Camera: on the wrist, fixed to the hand. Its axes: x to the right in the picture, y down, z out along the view.
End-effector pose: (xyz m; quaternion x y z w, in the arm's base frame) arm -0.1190 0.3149 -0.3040 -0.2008 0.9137 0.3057 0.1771
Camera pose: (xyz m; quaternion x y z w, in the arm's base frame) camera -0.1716 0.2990 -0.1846 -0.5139 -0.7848 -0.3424 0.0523
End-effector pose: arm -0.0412 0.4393 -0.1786 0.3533 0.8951 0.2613 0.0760
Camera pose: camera -0.0311 0.4349 -0.0476 -0.8913 -0.3853 -0.2182 0.0977
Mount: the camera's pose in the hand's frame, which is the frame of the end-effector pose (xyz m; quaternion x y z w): -0.0041 0.0716 -0.1102 0.0076 -0.0391 0.7037 0.7093
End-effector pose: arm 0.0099 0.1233 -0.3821 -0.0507 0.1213 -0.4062 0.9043
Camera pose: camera 0.0303 0.1747 -0.5014 0.0404 0.0833 0.3493 0.9324
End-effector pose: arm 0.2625 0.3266 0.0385 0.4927 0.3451 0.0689 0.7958
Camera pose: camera 0.2079 0.4421 0.0696 0.6011 -0.1325 0.5871 0.5258
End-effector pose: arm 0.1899 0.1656 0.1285 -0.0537 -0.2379 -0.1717 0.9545
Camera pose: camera 0.2598 0.2135 0.0280 -0.2050 -0.1696 0.5538 0.7890
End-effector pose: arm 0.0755 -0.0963 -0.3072 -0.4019 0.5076 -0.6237 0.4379
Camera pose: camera -0.0176 -0.0686 -0.3958 0.0511 0.6210 -0.1224 0.7725
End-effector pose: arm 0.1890 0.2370 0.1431 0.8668 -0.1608 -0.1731 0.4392
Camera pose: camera 0.2249 0.2763 0.2633 0.4982 -0.7425 0.1536 0.4205
